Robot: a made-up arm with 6 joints. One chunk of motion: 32 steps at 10 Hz.
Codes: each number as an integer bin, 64 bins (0 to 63) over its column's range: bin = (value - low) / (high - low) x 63, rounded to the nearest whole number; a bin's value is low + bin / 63 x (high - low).
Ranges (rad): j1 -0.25..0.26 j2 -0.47..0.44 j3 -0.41..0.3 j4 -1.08..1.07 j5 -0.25..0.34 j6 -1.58..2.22
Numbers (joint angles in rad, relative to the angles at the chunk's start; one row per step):
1: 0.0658 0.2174 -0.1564 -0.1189 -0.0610 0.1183
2: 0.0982 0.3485 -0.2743 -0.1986 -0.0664 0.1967
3: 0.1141 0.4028 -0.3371 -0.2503 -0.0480 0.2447
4: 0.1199 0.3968 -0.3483 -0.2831 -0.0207 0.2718
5: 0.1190 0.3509 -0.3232 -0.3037 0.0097 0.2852
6: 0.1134 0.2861 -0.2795 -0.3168 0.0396 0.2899
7: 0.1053 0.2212 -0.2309 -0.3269 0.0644 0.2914
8: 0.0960 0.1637 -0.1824 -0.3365 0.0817 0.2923
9: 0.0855 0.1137 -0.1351 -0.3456 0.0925 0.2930
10: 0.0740 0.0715 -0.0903 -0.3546 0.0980 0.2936
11: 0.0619 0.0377 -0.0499 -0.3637 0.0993 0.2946
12: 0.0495 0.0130 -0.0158 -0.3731 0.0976 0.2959
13: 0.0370 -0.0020 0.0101 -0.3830 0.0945 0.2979
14: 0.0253 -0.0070 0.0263 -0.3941 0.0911 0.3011
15: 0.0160 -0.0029 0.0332 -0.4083 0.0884 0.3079
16: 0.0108 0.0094 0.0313 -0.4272 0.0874 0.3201
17: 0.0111 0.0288 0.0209 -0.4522 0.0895 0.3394
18: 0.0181 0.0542 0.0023 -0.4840 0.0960 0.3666
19: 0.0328 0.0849 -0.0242 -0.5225 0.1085 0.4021
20: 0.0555 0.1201 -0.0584 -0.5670 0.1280 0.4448
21: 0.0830 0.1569 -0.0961 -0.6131 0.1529 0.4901
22: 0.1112 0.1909 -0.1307 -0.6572 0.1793 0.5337
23: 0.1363 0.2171 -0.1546 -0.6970 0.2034 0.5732
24: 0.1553 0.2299 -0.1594 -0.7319 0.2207 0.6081
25: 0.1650 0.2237 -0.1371 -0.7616 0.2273 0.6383
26: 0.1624 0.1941 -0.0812 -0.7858 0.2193 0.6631
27: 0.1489 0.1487 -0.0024 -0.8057 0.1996 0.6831
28: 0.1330 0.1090 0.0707 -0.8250 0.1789 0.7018
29: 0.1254 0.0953 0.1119 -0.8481 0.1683 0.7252
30: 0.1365 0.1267 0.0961 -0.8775 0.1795 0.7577
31: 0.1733 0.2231 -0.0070 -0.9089 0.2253 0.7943
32: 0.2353 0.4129 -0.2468 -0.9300 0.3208 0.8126
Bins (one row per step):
1: 39 48 23 28 20 28
2: 43 57 12 26 20 29
3: 45 60 6 24 22 30
4: 46 60 5 23 24 31
5: 46 57 8 23 28 31
6: 45 52 12 22 31 31
7: 44 48 16 22 34 31
8: 43 44 20 22 35 31
9: 41 40 24 22 37 31
10: 40 37 28 21 37 31
11: 39 35 32 21 37 31
12: 37 33 35 21 37 31
13: 35 32 37 20 37 31
14: 34 32 39 20 36 31
15: 33 32 39 20 36 31
16: 32 33 39 19 36 32
17: 32 35 38 18 36 32
18: 33 36 37 17 37 32
19: 35 38 34 16 38 33
20: 38 41 31 15 40 34
21: 41 43 28 14 43 34
22: 45 46 25 12 46 35
23: 48 48 23 11 48 36
24: 50 48 22 10 50 36
25: 51 48 24 9 51 37
26: 51 46 29 9 50 37
27: 49 43 36 8 48 38
28: 47 40 43 7 46 38
29: 46 39 46 7 45 38
30: 48 41 45 6 46 39
31: 52 48 36 5 51 39
32: 60 61 14 4 61 40

